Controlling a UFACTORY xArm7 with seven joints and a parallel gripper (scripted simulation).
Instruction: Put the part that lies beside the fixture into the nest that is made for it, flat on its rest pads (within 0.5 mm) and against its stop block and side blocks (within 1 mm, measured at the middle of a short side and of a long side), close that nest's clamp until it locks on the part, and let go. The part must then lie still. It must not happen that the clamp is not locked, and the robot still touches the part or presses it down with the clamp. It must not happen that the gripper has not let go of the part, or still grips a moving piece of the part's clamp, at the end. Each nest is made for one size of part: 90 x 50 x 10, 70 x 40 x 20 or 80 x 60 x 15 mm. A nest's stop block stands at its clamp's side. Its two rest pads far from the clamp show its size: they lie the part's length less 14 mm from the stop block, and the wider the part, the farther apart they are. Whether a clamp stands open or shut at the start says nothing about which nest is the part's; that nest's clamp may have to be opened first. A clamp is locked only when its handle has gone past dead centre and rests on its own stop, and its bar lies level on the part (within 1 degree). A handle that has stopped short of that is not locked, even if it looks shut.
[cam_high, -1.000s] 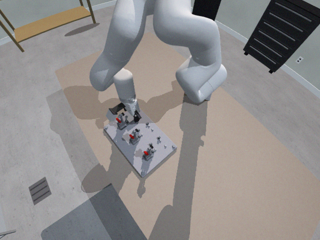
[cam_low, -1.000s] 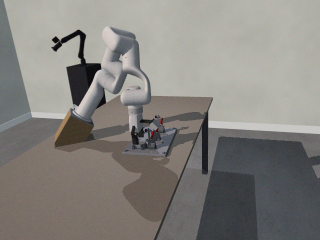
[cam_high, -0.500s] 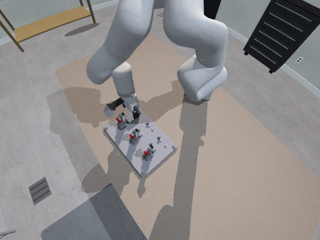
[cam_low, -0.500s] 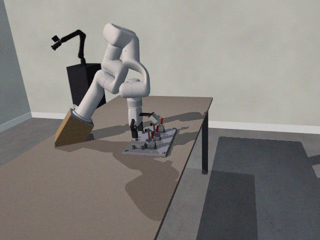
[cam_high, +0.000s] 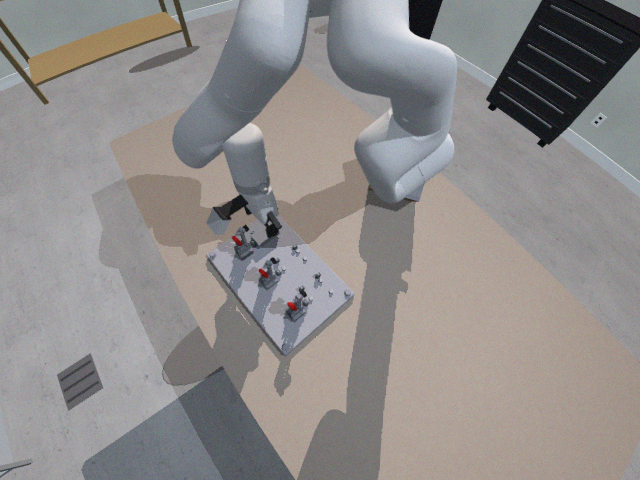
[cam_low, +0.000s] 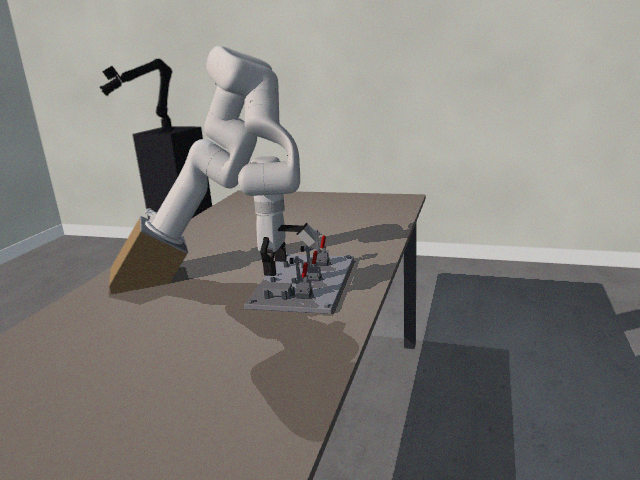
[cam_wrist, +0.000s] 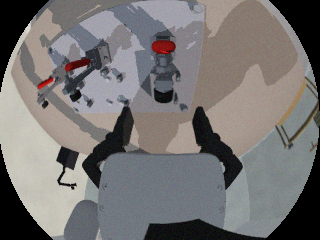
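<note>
My gripper is now 70 mm above the grey block part. Also, from my hand: grey fixture plate 20 mm ahead, 120 mm to the left, 100 mm below.
</note>
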